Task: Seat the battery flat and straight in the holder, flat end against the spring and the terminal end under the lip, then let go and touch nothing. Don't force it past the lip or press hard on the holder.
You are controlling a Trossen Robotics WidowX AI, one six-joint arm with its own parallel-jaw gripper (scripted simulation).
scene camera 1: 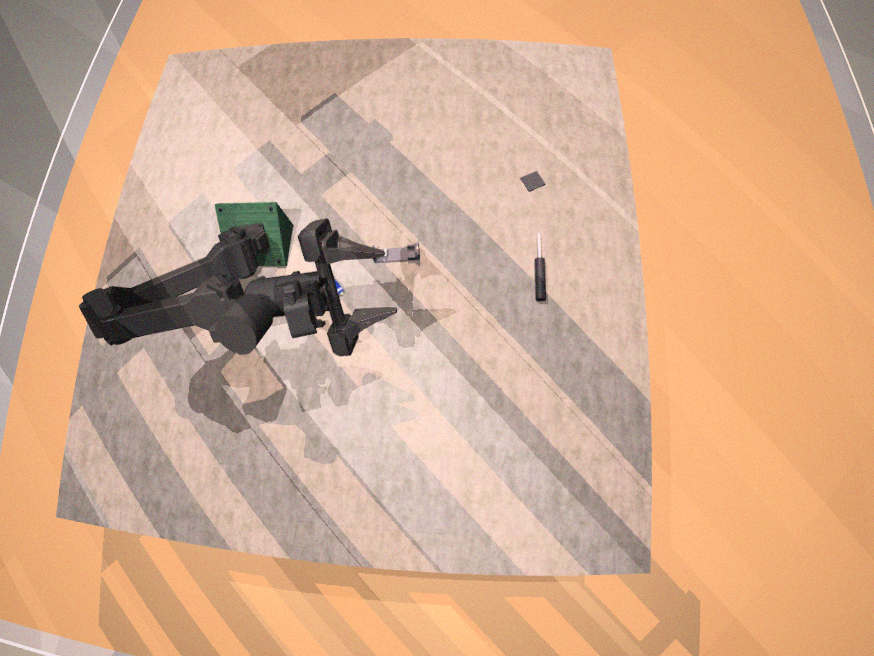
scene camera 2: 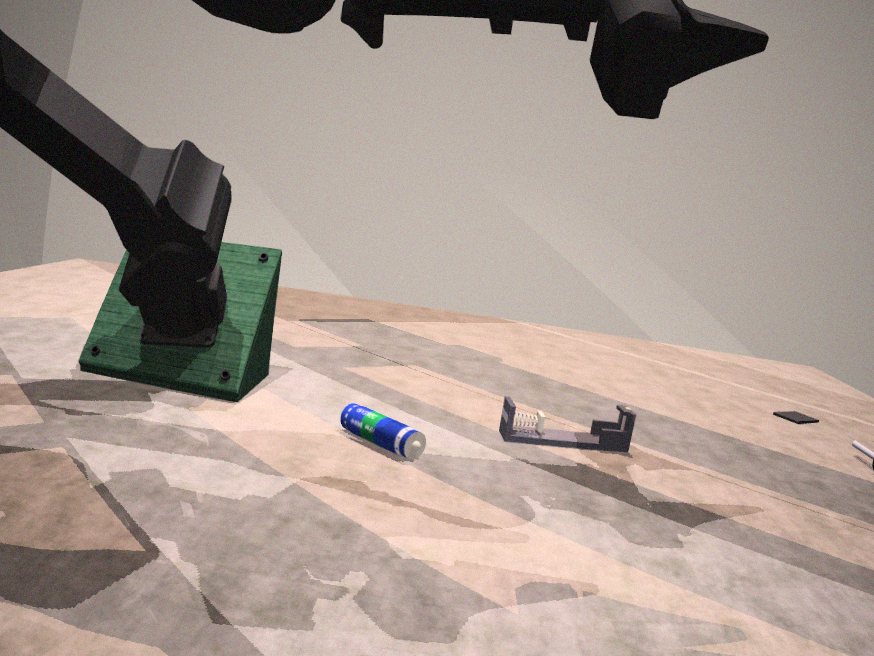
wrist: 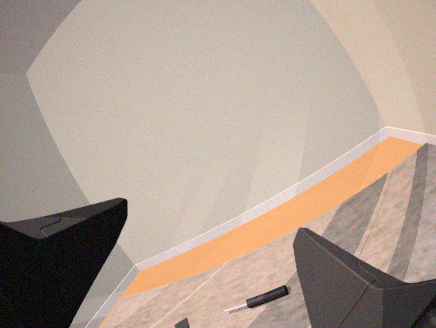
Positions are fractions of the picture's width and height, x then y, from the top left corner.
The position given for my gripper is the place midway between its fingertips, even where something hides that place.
My gripper (scene camera 1: 0.45, 0.43) is open and holds nothing.
My gripper also shows in the wrist view (wrist: 0.49, 0.68).
